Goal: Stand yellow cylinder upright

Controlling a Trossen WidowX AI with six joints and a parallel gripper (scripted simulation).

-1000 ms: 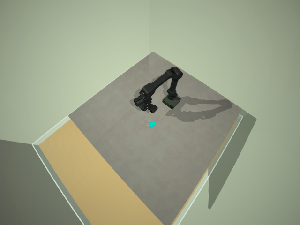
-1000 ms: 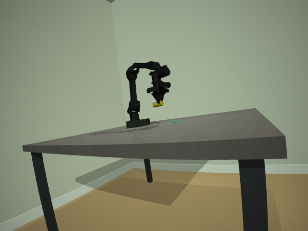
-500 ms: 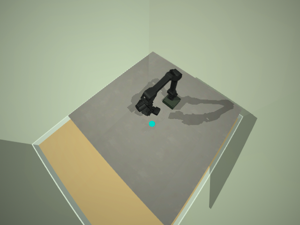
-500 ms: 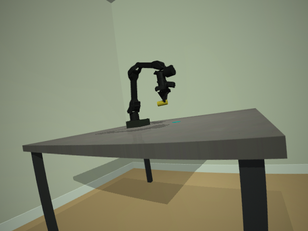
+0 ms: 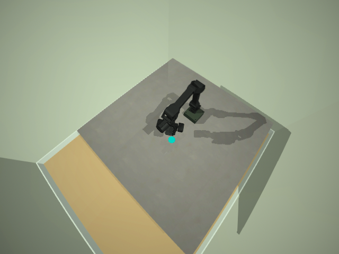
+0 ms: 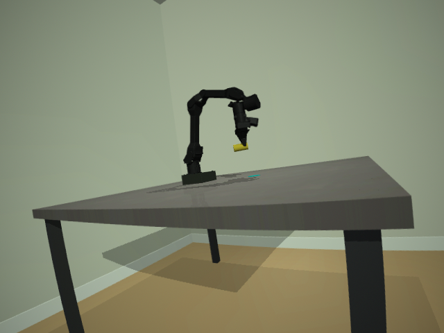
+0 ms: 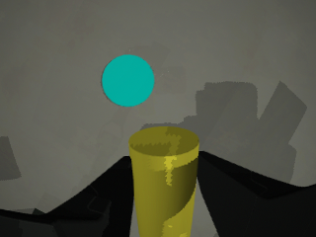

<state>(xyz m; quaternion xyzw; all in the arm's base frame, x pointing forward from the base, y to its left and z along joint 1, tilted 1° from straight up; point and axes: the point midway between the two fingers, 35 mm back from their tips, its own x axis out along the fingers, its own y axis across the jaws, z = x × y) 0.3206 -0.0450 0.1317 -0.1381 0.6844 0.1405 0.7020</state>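
The cyan circle lies 140 mm below my gripper tip, 30 mm to the left of it and 10 mm ahead of it. Round my gripper tip: yellow tall cylinder: 20 mm behind, 10 mm to the right.
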